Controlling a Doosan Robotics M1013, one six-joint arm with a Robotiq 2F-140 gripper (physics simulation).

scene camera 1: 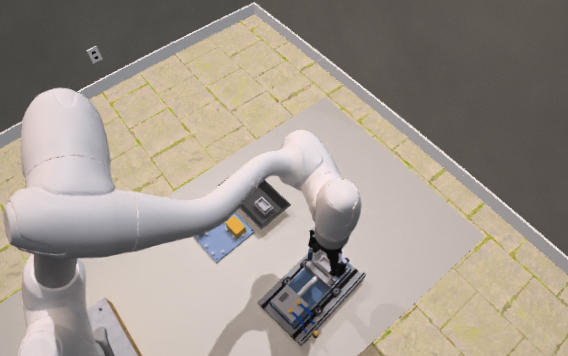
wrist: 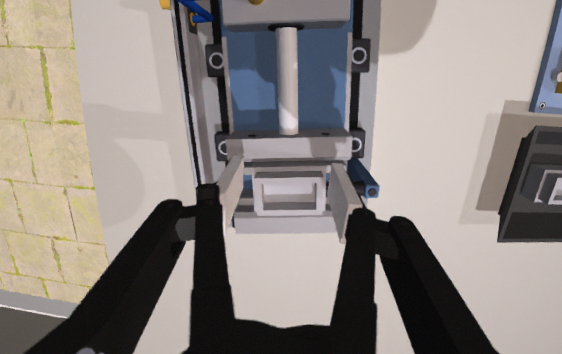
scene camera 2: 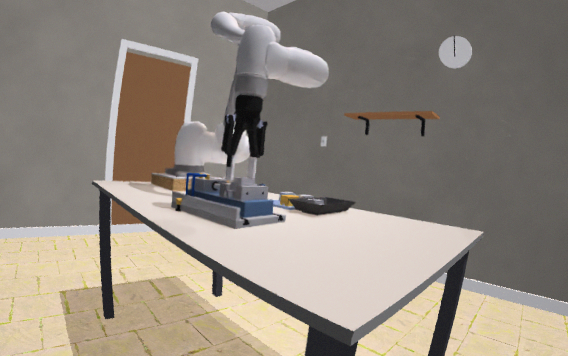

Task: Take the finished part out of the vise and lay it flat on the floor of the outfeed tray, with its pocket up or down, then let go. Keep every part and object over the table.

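Frame: origin at the arm's base, x ahead, y left, z up, level; millimetres.
Where they show: gripper, fingertip midpoint: (scene camera 1: pixel 323 268) (wrist: pixel 286 175) (scene camera 2: pixel 240 179).
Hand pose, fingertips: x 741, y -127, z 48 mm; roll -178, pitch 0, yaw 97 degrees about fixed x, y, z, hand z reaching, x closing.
Note:
Each offset is from my fingertips to the centre of the thing. "*": to the spot under its first point.
The finished part {5 mm left, 14 mm ahead, 10 mm down} (wrist: pixel 289 212), a small grey block with a rectangular pocket facing up, sits in the vise {14 mm right, 48 mm back, 58 mm down} (scene camera 1: pixel 287 299) (scene camera 2: pixel 257 207) (wrist: pixel 252 75) between the moving jaw (wrist: pixel 290 147) and the fixed jaw (wrist: pixel 285 225). My gripper (scene camera 1: pixel 322 265) (scene camera 2: pixel 240 178) (wrist: pixel 286 175) is open and points down over the vise. Its pale finger pads stand left and right of the part in the wrist view, with a gap on each side. Their lower ends are near the jaw tops. A dark tray (scene camera 1: pixel 277 201) (scene camera 2: pixel 320 209) (wrist: pixel 532 230) holds another grey pocketed part {323 mm left, 23 mm back, 78 mm down} (scene camera 1: pixel 263 205).
A blue lever {* 69 mm left, 1 mm back, 24 mm down} (wrist: pixel 364 179) lies close beside the right finger. Blue handles {* 74 mm right, 126 mm back, 47 mm down} (scene camera 1: pixel 302 315) (scene camera 2: pixel 190 184) (wrist: pixel 200 19) with yellow ends stand at the vise's other end. A blue plate {346 mm left, 195 mm back, 104 mm down} (scene camera 1: pixel 215 245) (wrist: pixel 547 65) bears a yellow block {308 mm left, 145 mm back, 82 mm down} (scene camera 1: pixel 235 226) (scene camera 2: pixel 288 200) beside the tray.

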